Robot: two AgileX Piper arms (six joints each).
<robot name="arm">
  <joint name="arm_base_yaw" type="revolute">
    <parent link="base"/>
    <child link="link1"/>
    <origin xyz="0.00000 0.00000 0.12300" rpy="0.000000 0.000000 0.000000"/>
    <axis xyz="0 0 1"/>
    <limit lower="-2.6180" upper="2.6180"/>
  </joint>
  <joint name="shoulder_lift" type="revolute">
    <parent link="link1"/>
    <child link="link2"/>
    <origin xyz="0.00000 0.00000 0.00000" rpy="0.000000 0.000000 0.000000"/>
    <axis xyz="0 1 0"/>
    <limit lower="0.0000" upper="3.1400"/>
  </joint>
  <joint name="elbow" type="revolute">
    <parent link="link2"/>
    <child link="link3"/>
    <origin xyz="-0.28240 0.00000 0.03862" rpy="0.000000 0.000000 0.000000"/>
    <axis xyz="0 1 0"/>
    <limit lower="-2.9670" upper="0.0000"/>
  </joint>
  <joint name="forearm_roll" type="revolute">
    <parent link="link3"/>
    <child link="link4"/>
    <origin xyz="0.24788 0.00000 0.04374" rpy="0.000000 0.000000 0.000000"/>
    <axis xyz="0.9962 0 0.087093"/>
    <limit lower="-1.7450" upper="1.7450"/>
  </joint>
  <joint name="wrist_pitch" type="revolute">
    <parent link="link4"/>
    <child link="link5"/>
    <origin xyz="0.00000 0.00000 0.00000" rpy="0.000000 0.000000 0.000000"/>
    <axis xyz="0 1 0"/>
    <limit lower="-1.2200" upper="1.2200"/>
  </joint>
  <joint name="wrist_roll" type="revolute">
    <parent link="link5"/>
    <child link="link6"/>
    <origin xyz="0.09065 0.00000 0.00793" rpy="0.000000 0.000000 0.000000"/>
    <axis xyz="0.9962 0 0.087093"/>
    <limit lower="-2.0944" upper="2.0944"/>
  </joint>
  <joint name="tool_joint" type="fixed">
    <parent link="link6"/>
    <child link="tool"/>
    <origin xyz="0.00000 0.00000 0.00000" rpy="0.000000 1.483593 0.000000"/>
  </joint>
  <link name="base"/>
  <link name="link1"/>
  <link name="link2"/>
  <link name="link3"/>
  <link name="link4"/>
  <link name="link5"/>
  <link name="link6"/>
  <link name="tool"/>
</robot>
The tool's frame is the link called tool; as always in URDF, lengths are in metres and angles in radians.
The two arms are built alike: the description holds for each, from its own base.
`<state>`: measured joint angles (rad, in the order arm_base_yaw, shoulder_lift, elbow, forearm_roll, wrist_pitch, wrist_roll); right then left.
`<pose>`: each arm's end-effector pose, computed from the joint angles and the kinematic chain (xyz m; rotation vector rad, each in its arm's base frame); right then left.
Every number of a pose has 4 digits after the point. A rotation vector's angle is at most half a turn.
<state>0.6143 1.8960 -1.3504 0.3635 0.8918 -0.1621 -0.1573 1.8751 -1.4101 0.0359 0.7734 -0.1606</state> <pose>0.2988 0.2415 0.2024 -0.8416 2.8310 0.5192 0.3951 -0.0604 0.2257 0.0232 2.7220 -0.0507</pose>
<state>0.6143 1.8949 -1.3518 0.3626 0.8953 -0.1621 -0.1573 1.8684 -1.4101 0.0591 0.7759 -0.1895</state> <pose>0.2986 0.2415 0.2031 -0.8439 2.8314 0.5188 0.3945 -0.0588 0.2284 0.0015 2.7155 -0.0333</pose>
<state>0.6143 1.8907 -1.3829 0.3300 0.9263 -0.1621 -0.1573 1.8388 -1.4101 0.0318 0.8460 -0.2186</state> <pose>0.3012 0.2413 0.2115 -0.8812 2.8154 0.4876 0.3852 -0.0589 0.2375 -0.0619 2.7586 -0.0622</pose>
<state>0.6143 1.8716 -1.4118 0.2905 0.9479 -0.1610 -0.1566 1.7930 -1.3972 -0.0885 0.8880 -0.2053</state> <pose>0.3030 0.2397 0.2252 -0.9123 2.7773 0.4505 0.3732 -0.0652 0.2503 -0.1273 2.7779 -0.2031</pose>
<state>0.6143 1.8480 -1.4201 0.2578 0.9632 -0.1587 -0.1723 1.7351 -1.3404 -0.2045 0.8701 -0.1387</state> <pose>0.3020 0.2363 0.2355 -0.9331 2.7522 0.4168 0.3574 -0.0765 0.2577 -0.0931 2.7616 -0.3349</pose>
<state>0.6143 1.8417 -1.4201 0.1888 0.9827 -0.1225 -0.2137 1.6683 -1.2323 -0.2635 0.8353 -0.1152</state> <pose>0.3025 0.2307 0.2364 -0.9347 2.7655 0.3323 0.3327 -0.0902 0.2532 -0.0563 2.7711 -0.4041</pose>
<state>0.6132 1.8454 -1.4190 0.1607 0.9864 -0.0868 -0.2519 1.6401 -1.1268 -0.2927 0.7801 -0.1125</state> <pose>0.3037 0.2286 0.2343 -0.9040 2.7850 0.2990 0.3141 -0.0999 0.2359 -0.0441 2.7977 -0.4303</pose>
